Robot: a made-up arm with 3 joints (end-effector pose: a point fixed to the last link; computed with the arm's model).
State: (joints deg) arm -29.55 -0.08 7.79
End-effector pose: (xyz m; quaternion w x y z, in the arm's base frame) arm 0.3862 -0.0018 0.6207 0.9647 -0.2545 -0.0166 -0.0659
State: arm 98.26 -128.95 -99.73
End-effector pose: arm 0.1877 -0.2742 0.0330 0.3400 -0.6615 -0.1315 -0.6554
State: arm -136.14 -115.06 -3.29
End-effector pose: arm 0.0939 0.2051 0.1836 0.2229 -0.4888 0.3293 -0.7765
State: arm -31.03 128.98 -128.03
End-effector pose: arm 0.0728 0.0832 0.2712 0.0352 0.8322 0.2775 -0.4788
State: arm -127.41 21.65 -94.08
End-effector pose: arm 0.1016 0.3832 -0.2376 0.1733 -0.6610 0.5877 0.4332
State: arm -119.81 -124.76 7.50
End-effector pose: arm 0.0447 0.1946 0.2703 0.1818 -0.4293 0.4171 -0.7802
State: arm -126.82 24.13 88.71
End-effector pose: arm 0.0929 0.6704 0.1490 0.4436 -0.5599 -0.6782 -0.1724
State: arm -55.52 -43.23 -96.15
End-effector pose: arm 0.2114 0.3572 0.3016 0.6773 -0.0468 0.5400 0.4975
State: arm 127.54 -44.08 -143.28
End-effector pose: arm 0.0900 -0.3849 -0.3272 0.1904 -0.4193 0.7369 -0.4949
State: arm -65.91 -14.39 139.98
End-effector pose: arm -0.0047 0.3174 0.6166 0.2208 -0.2834 -0.4712 -0.8055
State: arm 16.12 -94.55 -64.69
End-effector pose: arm 0.2121 -0.0742 0.2492 0.5124 0.4695 0.5636 0.4464
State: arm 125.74 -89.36 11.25
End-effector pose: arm 0.2281 0.0963 -0.2210 0.3840 0.5983 0.3811 0.5910
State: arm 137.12 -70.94 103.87
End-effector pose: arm 0.2105 0.0458 -0.5577 0.6088 0.3004 0.7276 0.0986
